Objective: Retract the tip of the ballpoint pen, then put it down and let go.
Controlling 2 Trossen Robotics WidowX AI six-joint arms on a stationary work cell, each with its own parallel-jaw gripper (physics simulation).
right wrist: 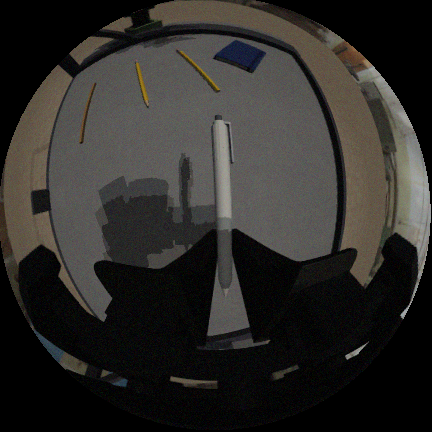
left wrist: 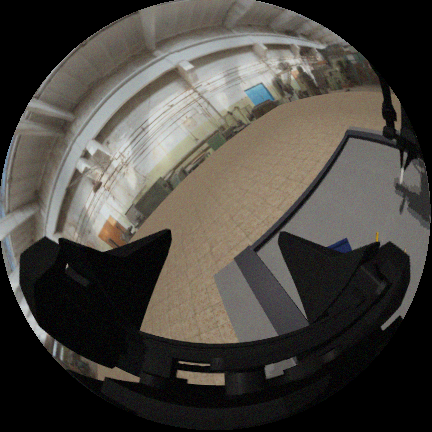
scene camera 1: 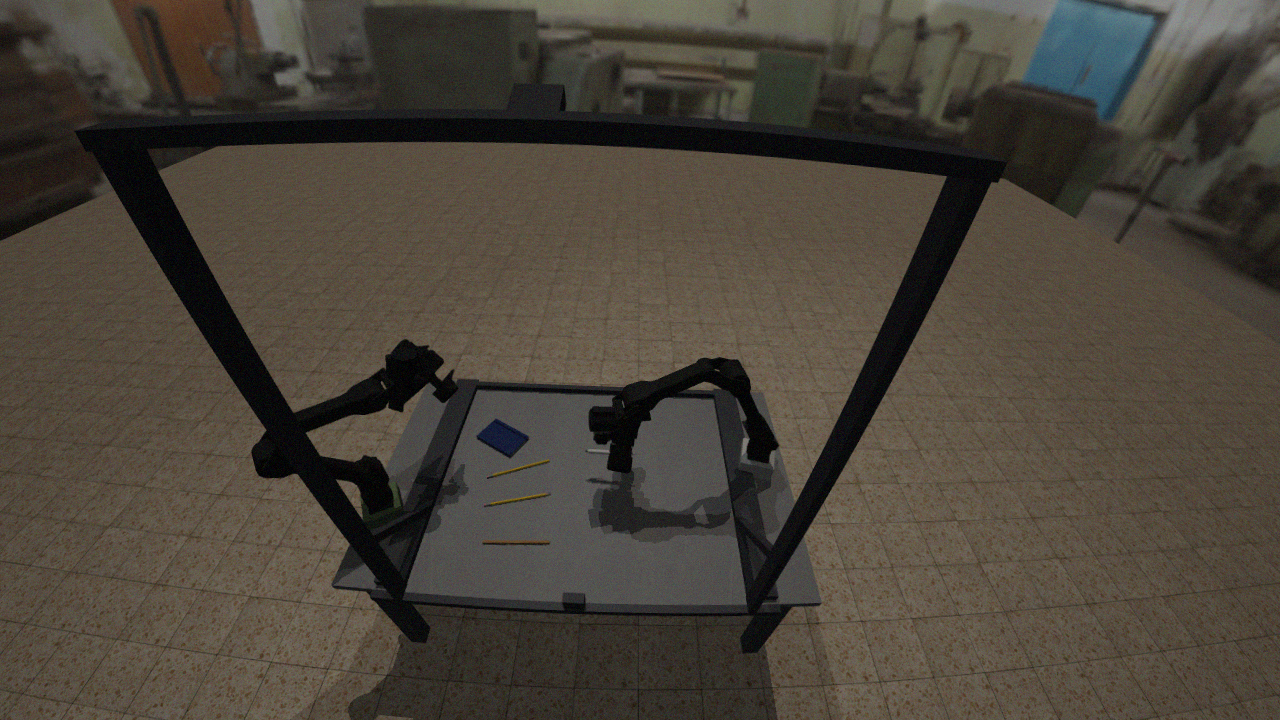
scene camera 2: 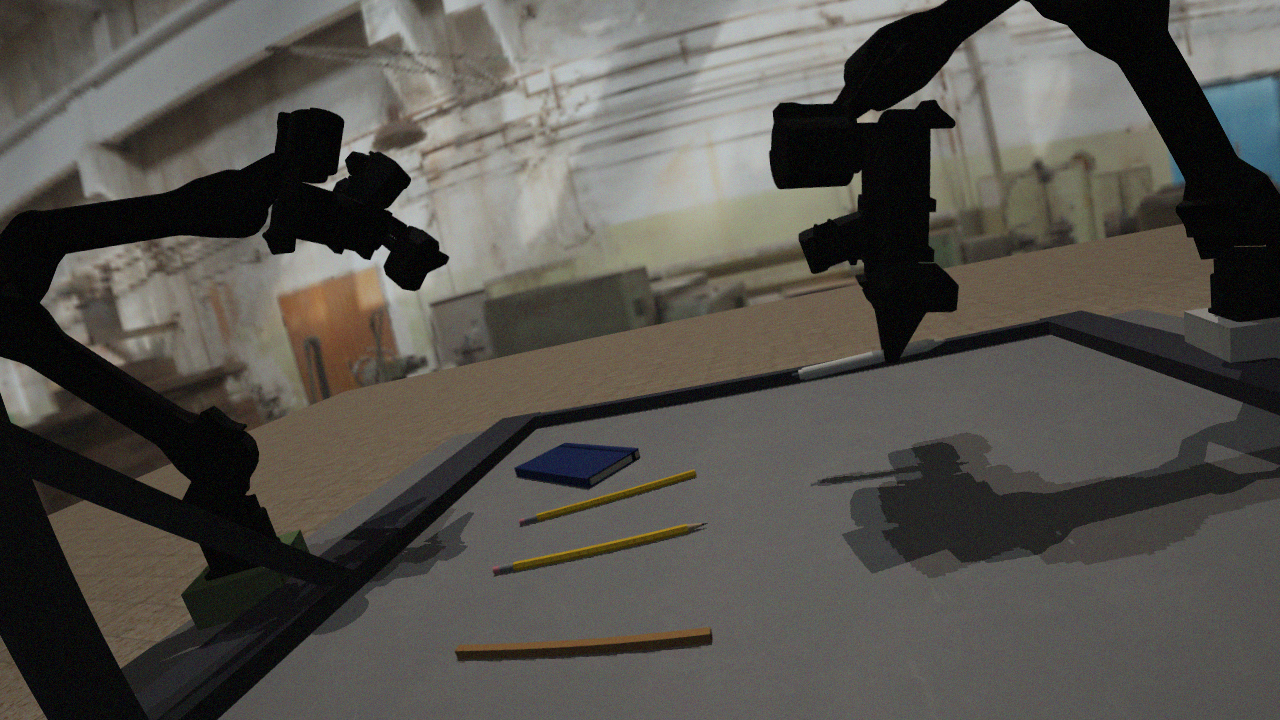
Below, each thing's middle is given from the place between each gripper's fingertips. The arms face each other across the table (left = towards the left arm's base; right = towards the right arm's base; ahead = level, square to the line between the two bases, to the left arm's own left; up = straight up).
My left hand is 31 cm above the blue notebook point(scene camera 2: 582, 465), 13 cm to the left of it and 3 cm past it. Also, from my left hand: green object point(scene camera 2: 210, 603) (30 cm below, 25 cm behind, 20 cm to the left).
The blue notebook is 18 cm ahead of my right hand, 34 cm to the left of it and 9 cm below it. The rest, counted from my right hand: green object 4 cm behind, 66 cm to the left, 8 cm below.
